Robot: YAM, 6 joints.
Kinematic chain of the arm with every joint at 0, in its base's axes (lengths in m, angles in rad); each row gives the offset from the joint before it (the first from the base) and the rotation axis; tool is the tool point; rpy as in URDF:
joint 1: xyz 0 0 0.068 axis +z
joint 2: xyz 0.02 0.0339 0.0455 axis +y
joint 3: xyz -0.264 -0.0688 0 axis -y
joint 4: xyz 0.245 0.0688 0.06 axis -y
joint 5: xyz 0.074 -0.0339 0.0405 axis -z
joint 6: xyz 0.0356 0 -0.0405 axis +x
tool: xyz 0 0 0 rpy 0 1.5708 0
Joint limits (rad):
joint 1: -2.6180..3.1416
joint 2: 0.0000..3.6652
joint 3: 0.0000..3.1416
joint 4: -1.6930..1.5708
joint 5: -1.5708..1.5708
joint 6: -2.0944..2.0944
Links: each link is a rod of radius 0.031 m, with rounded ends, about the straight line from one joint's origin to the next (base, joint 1, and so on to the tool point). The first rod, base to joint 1, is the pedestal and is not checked.
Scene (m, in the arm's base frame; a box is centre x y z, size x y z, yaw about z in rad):
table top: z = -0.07
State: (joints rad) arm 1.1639 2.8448 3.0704 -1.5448 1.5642 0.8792
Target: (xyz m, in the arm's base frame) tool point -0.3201 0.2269 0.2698
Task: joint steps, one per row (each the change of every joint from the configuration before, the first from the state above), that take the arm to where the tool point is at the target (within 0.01 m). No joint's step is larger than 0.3 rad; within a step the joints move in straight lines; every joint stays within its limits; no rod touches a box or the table.
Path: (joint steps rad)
1: 0.2900 -0.1395 -0.2226 -0.0296 -0.0417 0.0000
2: 0.2899 -0.1394 -0.2225 -0.0297 -0.0417 0.0000
3: 0.2900 -0.1395 -0.2226 -0.0296 -0.0417 0.0000
4: 0.2900 -0.1394 -0.2226 -0.0297 -0.0417 0.0000
5: 0.2899 -0.1395 -0.2225 -0.0296 -0.0417 0.0000

